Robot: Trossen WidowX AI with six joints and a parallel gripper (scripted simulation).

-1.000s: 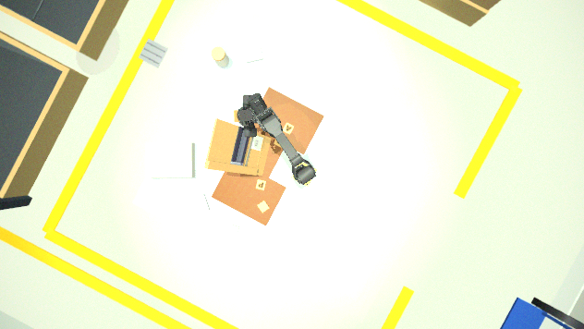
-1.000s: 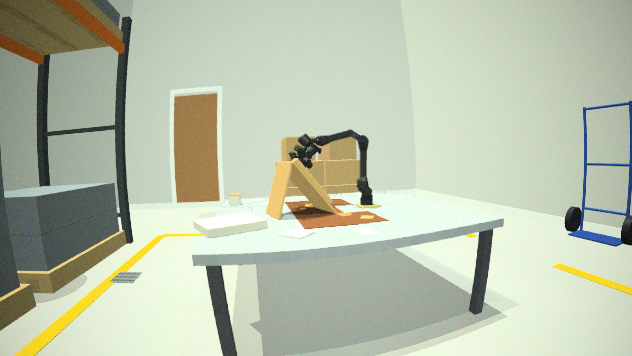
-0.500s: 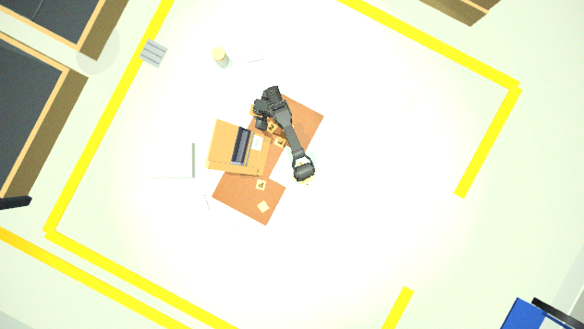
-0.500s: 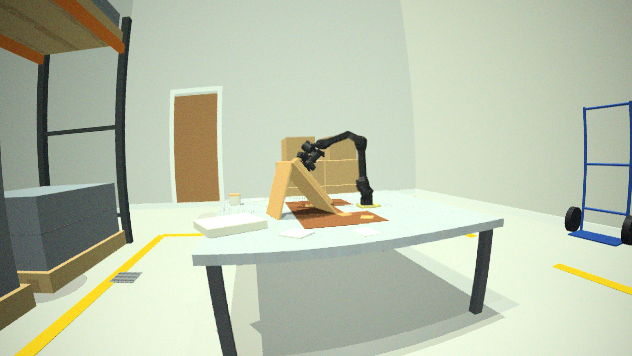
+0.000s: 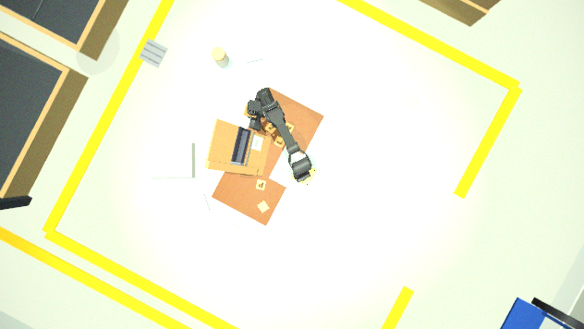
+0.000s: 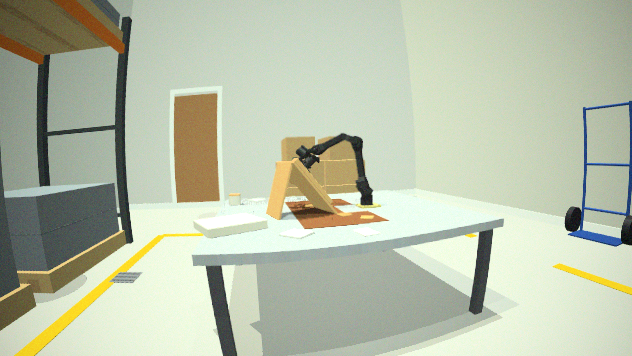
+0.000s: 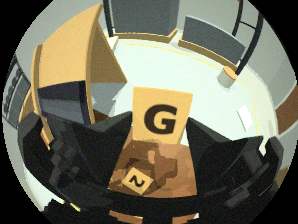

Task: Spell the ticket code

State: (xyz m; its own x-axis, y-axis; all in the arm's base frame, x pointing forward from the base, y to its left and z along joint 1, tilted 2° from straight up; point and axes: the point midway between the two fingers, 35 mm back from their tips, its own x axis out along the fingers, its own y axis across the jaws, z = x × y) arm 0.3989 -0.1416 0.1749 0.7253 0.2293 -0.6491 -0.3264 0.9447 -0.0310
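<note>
Right now my gripper tip is 10 cm past the white ticket, 12 cm to the right of it and 8 cm above it. From my gripper tip the other things lie so: letter tile right at my gripper tip; then small cup 37 cm ahead, 20 cm to the right, 13 cm below; then brown mat 22 cm behind, 15 cm to the left, 16 cm below.
</note>
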